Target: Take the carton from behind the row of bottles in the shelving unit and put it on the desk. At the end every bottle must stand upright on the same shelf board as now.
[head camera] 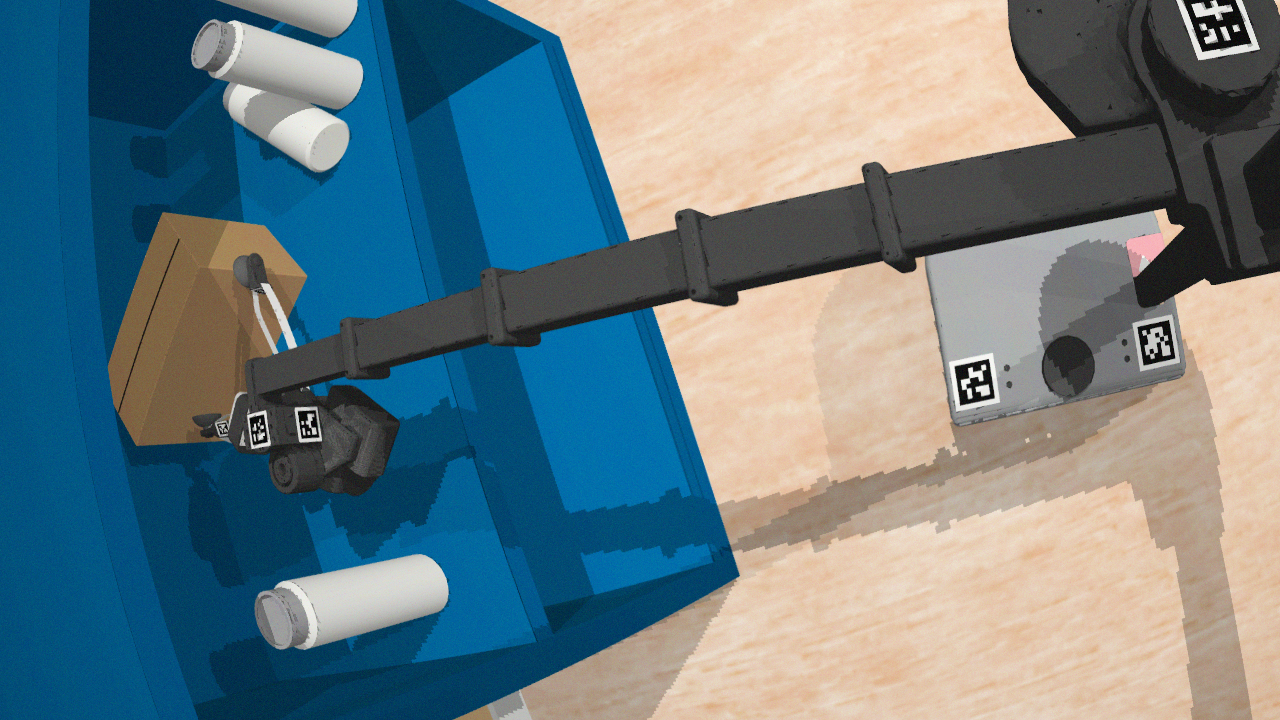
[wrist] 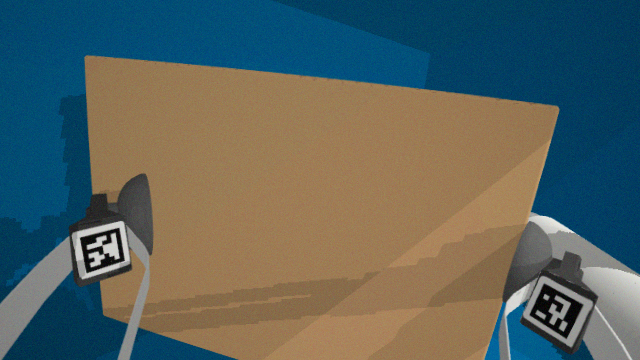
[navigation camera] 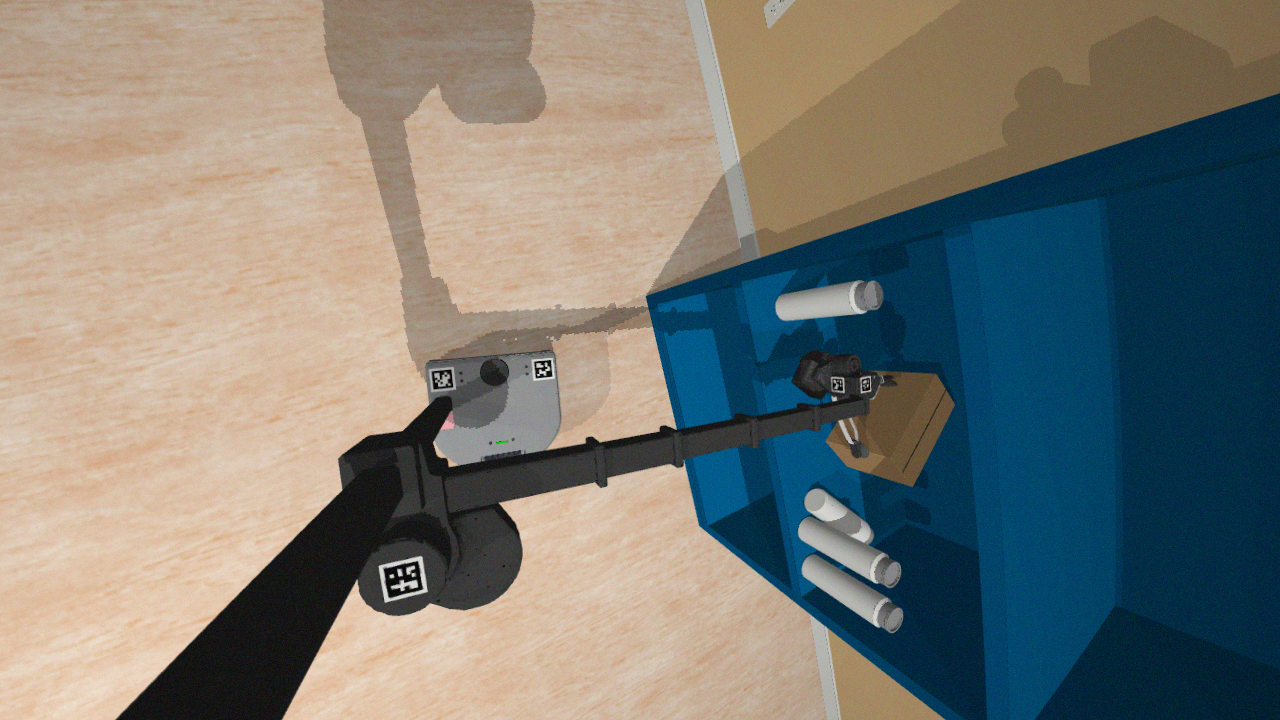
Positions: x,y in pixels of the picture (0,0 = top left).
my gripper: head camera; wrist; navigation camera 878,419
brown carton: head camera 189,328; wrist 287,210; navigation camera 905,421
same spot on my gripper: (head camera: 250,272) = (wrist: 573,264)
same spot on blue shelving unit: (wrist: 576,62) = (navigation camera: 956,607)
